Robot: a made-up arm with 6 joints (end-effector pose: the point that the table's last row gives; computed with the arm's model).
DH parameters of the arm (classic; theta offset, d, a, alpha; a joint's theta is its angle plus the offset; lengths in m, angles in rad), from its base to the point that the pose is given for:
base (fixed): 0.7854 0 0.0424 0
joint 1: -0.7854 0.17 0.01 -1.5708
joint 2: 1.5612 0 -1.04 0
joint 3: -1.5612 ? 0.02 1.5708
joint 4: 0 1.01 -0.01 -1.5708
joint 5: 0 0.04 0.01 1.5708
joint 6: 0.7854 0 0.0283 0
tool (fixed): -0.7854 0.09 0 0
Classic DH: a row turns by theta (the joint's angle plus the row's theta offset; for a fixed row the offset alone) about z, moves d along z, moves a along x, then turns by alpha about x.
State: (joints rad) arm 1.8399 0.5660 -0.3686 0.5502 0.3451 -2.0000
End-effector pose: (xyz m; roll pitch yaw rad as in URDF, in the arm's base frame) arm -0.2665 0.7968 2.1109 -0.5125 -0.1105 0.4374
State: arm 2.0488 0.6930 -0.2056 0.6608 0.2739 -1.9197
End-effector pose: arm -0.6014 1.0680 1.9218 -0.7193 0.0668 0.8080
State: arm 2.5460 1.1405 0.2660 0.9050 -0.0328 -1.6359
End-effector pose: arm -1.6998 1.1130 0.7782 -1.2969 0.8255 1.1526
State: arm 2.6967 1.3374 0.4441 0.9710 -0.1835 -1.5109
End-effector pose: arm -1.8921 0.8739 0.1845 -1.7657 0.9982 0.8095
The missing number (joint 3, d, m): 0.05
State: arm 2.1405 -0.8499 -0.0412 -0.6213 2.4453 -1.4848
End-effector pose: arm 0.7727 -1.2297 1.4678 -1.6611 0.5555 0.1382
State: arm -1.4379 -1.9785 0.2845 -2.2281 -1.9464 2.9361
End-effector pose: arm -0.1187 1.9363 -0.2771 -0.9147 -0.0545 -1.8599
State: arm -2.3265 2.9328 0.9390 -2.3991 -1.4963 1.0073
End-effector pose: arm 0.4555 0.3832 -1.5129 1.1209 0.0351 1.5229
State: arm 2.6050 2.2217 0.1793 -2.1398 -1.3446 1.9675
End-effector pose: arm -1.2639 0.6739 -1.2800 2.1426 0.2816 -0.0795
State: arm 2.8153 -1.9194 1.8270 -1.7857 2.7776 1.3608
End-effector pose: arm 0.9489 -0.2915 0.7363 2.7866 -0.0181 2.7970
